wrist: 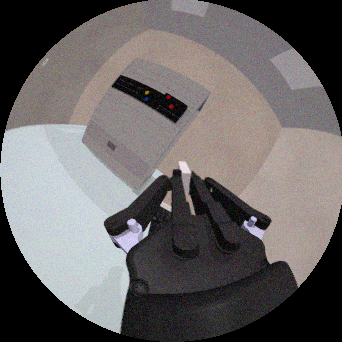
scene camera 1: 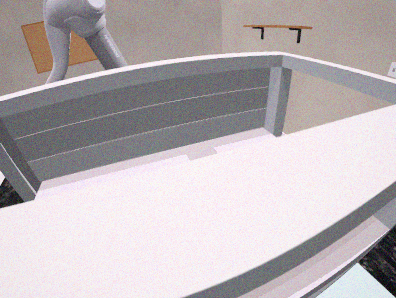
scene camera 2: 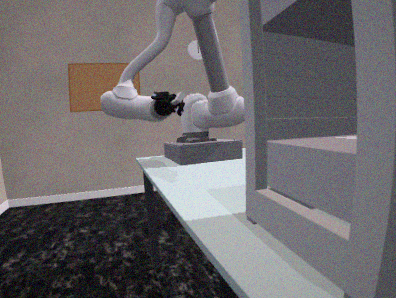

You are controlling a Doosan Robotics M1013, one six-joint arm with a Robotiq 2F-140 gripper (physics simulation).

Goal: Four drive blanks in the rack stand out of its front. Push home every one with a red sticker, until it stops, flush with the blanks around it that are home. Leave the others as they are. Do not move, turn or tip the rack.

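The grey rack (wrist: pixel 127 122) stands on the table, its front facing the wrist camera. Across its upper part runs a black row of drive blanks (wrist: pixel 131 89). Two red stickers, an upper one (wrist: pixel 168 97) and a lower one (wrist: pixel 171 106), show towards the row's right end. A yellow sticker (wrist: pixel 147 92) and a blue sticker (wrist: pixel 146 99) show left of them. How far each blank stands out is too small to tell. My gripper (wrist: pixel 180 167) (scene camera 2: pixel 181 106) is shut and empty, away from the rack front. In scene camera 1 the rack's front is hidden.
The pale table (scene camera 2: pixel 200 200) (wrist: pixel 50 200) carries the rack and the robot's grey base block (scene camera 2: pixel 202 151). In scene camera 2 a large grey frame (scene camera 2: pixel 254 100) fills the right side. An orange board (scene camera 2: pixel 90 87) and a wall shelf (scene camera 1: pixel 277 26) are on the walls.
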